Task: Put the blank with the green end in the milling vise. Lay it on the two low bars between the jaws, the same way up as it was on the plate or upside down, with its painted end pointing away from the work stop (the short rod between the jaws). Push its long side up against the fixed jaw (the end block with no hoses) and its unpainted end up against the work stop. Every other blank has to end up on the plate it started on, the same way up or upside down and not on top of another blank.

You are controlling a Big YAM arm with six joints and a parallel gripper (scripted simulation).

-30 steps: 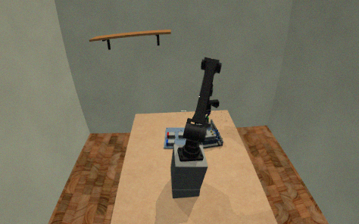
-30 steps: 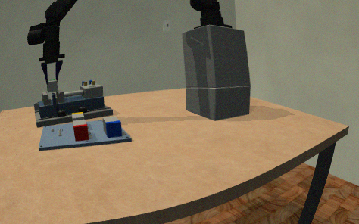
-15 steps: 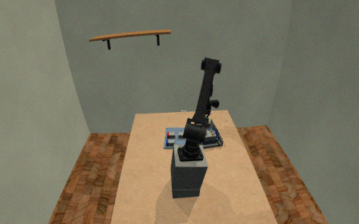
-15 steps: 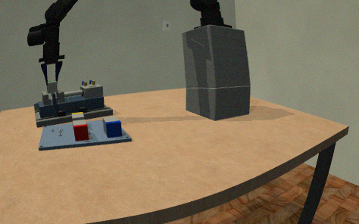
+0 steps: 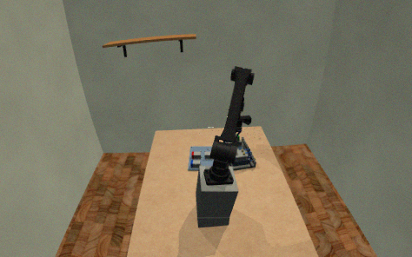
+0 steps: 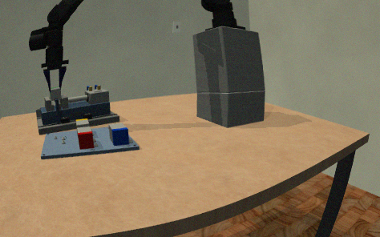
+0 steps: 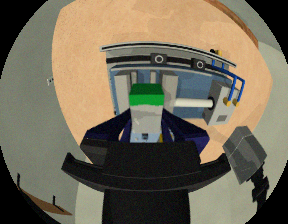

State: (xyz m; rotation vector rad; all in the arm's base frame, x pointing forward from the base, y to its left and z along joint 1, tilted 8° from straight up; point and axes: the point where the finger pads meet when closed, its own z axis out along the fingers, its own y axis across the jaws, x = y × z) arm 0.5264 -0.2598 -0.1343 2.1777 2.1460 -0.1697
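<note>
My hand is 3 cm short of the fixed jaw, 1 cm to the right of it and 5 cm above it. Round my hand: yellow-ended blank: 6 cm behind, 19 cm to the left, 10 cm below; milling vise: 7 cm behind, 1 cm to the left, 8 cm below; green-ended blank: 2 cm below.
</note>
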